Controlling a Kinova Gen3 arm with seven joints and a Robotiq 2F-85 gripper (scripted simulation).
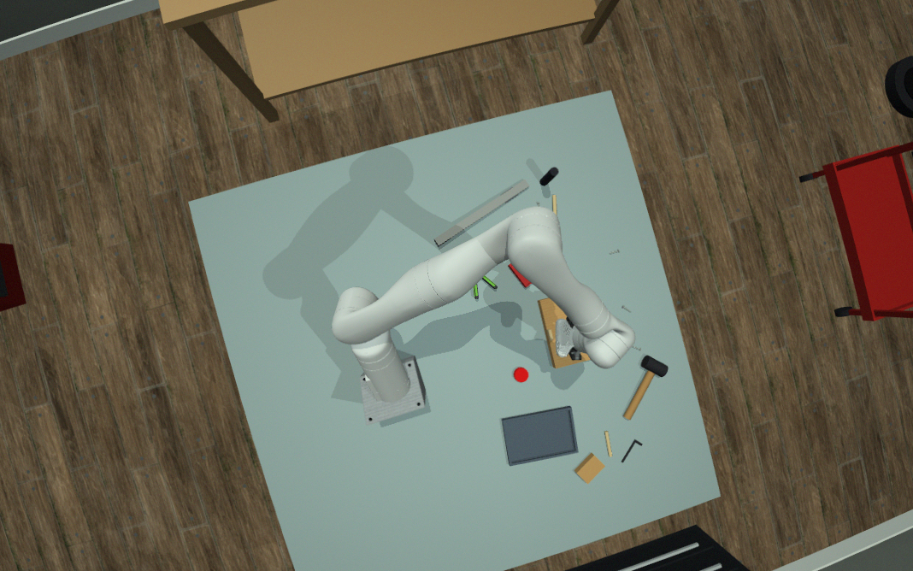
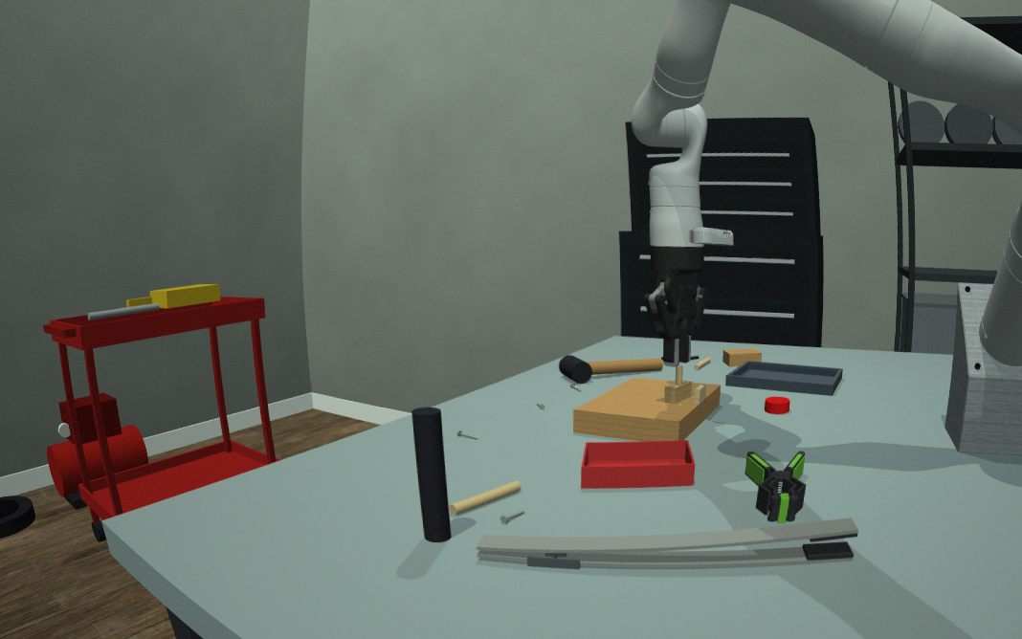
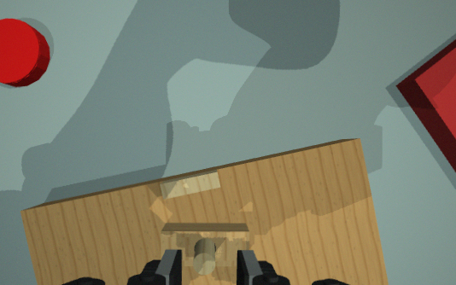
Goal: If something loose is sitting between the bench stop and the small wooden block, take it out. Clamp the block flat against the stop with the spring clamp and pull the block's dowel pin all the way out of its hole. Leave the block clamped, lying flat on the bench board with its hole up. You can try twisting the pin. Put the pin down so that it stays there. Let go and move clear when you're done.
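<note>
Now: hand 4 cm above the dowel pin. Also, from my hand: red puck: 14 cm behind, 9 cm to the right, 9 cm below; then small wooden block: 6 cm below; then wooden bench board: 3 cm ahead, 8 cm below.
</note>
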